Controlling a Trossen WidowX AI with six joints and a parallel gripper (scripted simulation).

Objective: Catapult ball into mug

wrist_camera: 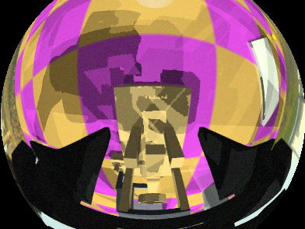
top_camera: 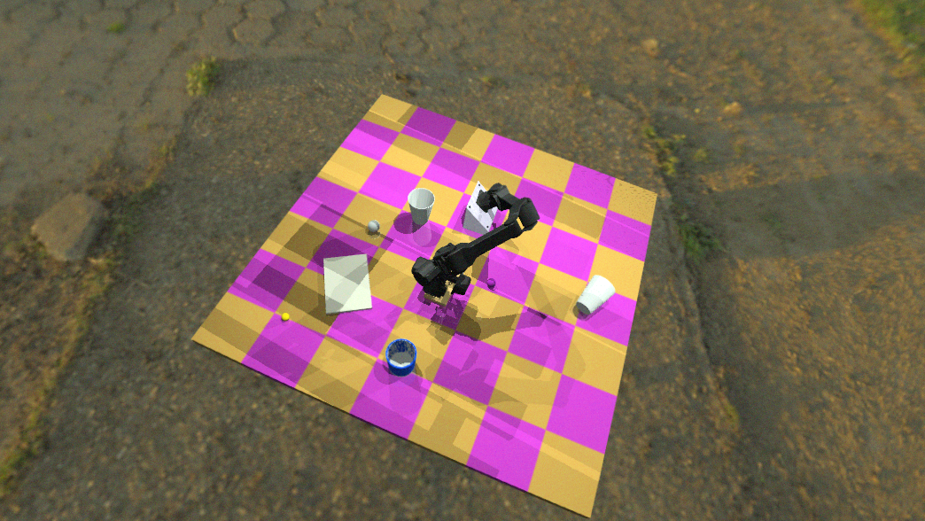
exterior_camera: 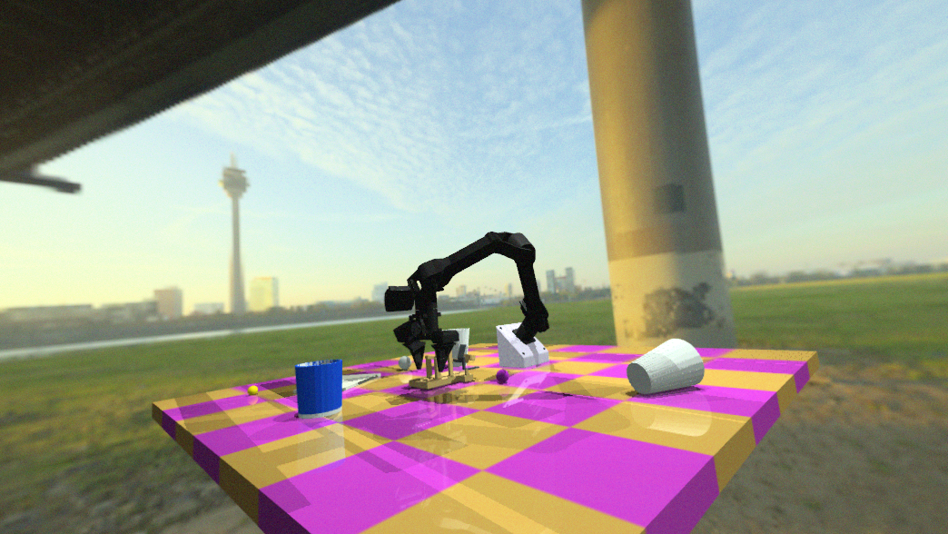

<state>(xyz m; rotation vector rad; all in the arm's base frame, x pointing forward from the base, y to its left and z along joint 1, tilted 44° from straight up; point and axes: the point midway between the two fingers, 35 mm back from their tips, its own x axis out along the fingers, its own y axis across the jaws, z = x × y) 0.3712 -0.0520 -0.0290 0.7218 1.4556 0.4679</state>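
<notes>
Now: gripper tip 170 mm to the right of the purple ball, 90 mm past it and 20 mm above it. Also, from my gripper tip: blue mug: 280 mm ahead, 40 mm to the right, 10 mm below; then wooden catapult: 60 mm behind, 30 mm to the left, 20 mm above; then white slab: 310 mm to the right, 60 mm ahead, 30 mm below.
</notes>
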